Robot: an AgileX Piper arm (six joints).
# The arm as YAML. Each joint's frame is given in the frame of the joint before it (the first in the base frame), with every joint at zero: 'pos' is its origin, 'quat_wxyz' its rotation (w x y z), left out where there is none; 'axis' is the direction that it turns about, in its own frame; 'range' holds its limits. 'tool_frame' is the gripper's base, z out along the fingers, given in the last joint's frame.
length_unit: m
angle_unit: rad
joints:
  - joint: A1
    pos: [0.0, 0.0, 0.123]
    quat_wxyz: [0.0, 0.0, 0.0, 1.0]
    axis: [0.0, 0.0, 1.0]
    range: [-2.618, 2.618]
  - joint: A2
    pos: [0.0, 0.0, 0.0]
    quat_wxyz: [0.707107, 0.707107, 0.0, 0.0]
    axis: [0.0, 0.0, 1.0]
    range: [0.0, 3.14]
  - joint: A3
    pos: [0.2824, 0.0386, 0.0]
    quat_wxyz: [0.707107, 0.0, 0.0, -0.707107]
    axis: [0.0, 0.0, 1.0]
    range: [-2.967, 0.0]
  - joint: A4
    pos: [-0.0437, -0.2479, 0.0]
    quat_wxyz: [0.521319, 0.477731, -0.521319, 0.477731]
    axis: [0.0, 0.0, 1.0]
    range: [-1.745, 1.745]
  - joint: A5
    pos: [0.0, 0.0, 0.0]
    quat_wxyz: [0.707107, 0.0, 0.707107, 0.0]
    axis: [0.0, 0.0, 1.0]
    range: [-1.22, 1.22]
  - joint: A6
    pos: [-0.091, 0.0, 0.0]
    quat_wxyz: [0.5, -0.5, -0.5, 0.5]
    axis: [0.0, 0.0, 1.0]
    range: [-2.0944, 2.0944]
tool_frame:
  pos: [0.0, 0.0, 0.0]
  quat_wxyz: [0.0, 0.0, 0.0, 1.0]
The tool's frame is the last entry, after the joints.
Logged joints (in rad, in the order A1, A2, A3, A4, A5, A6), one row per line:
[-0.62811 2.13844 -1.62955 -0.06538 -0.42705 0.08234]
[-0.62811 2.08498 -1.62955 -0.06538 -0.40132 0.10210]
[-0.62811 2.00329 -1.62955 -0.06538 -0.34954 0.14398]
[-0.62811 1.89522 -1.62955 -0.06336 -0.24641 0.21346]
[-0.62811 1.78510 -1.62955 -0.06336 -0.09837 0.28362]
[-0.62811 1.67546 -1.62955 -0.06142 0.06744 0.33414]
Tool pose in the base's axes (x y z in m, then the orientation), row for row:
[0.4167 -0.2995 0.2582 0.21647 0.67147 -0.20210 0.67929]
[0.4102 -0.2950 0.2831 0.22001 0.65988 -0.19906 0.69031]
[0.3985 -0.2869 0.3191 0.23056 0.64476 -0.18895 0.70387]
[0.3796 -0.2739 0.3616 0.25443 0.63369 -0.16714 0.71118]
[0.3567 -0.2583 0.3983 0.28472 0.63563 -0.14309 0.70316]
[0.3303 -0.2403 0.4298 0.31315 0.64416 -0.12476 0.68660]
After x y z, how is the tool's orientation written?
As a quaternion, x y z w.
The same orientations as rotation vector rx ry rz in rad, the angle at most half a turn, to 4 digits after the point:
[0.4861 1.5079 -0.4538]
[0.4919 1.4755 -0.4451]
[0.5128 1.4341 -0.4203]
[0.5643 1.4055 -0.3707]
[0.6335 1.4142 -0.3184]
[0.7012 1.4424 -0.2794]

